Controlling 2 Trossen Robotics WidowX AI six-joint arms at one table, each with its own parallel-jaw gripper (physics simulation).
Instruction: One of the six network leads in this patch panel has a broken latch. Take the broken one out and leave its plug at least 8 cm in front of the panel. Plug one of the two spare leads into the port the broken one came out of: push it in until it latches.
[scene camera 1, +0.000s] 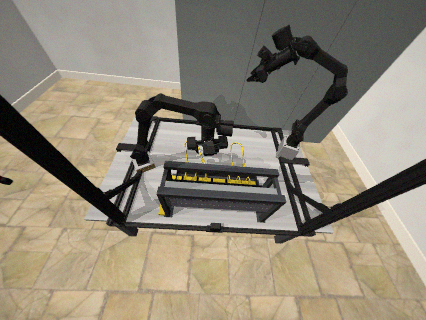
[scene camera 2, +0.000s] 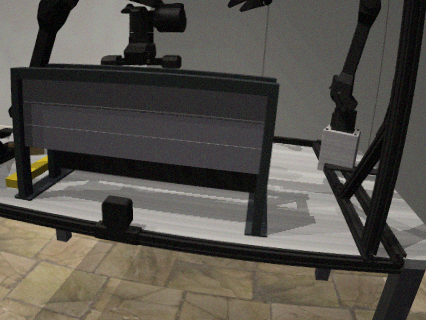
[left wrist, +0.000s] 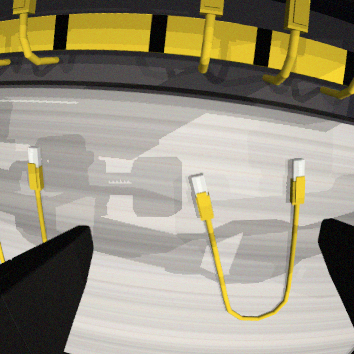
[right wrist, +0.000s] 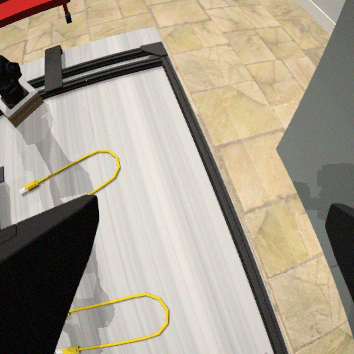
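Seen in the pictures: left gripper, fingertip midpoint: (left wrist: 209, 236); right gripper, fingertip midpoint: (scene camera 1: 248, 77) (scene camera 2: 234, 8) (right wrist: 219, 212); left arm's base, link origin: (scene camera 1: 142, 160) (right wrist: 14, 95); right arm's base, link origin: (scene camera 1: 291, 143) (scene camera 2: 343, 130).
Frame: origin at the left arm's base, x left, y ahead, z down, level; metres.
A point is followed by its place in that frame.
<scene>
The dark patch panel (scene camera 1: 222, 197) {z -0.218, x -0.476, y 0.201 m} (scene camera 2: 145, 120) {z -0.137, x -0.482, y 0.232 m} stands across the table, with yellow network leads (scene camera 1: 205, 177) {z -0.052, x -0.292, y 0.244 m} in a row. Three plugged leads (left wrist: 24, 7) {z -0.047, x -0.357, y 0.349 m} (left wrist: 211, 7) {z -0.047, x -0.292, y 0.247 m} (left wrist: 298, 15) {z -0.051, x -0.268, y 0.200 m} show at the left wrist view's top; no latch detail shows. A U-shaped spare lead (left wrist: 250, 317) (scene camera 1: 237, 145) lies on the table, both plugs toward the panel. The other spare lead (left wrist: 35, 175) (scene camera 1: 186, 146) lies to the left. My left gripper (left wrist: 209, 236) {z -0.136, x -0.212, y 0.292 m} (scene camera 1: 207, 146) {z -0.136, x -0.212, y 0.292 m} (scene camera 2: 141, 61) is open and empty above the spare leads. My right gripper (right wrist: 219, 212) {z -0.392, x -0.051, y 0.607 m} (scene camera 1: 251, 78) {z -0.392, x -0.051, y 0.607 m} is open and empty, raised high.
A yellow piece (scene camera 1: 161, 209) (scene camera 2: 30, 172) lies by the panel's left leg. A black frame (scene camera 1: 215, 227) {z -0.010, x -0.520, y 0.170 m} (scene camera 2: 200, 251) {z 0.058, x -0.600, y 0.296 m} borders the white table (scene camera 2: 300, 195) {z 0.044, x -0.475, y 0.598 m}. A grey surface (right wrist: 325, 125) shows beside the table in the right wrist view. A red object (right wrist: 30, 10) shows beyond the table.
</scene>
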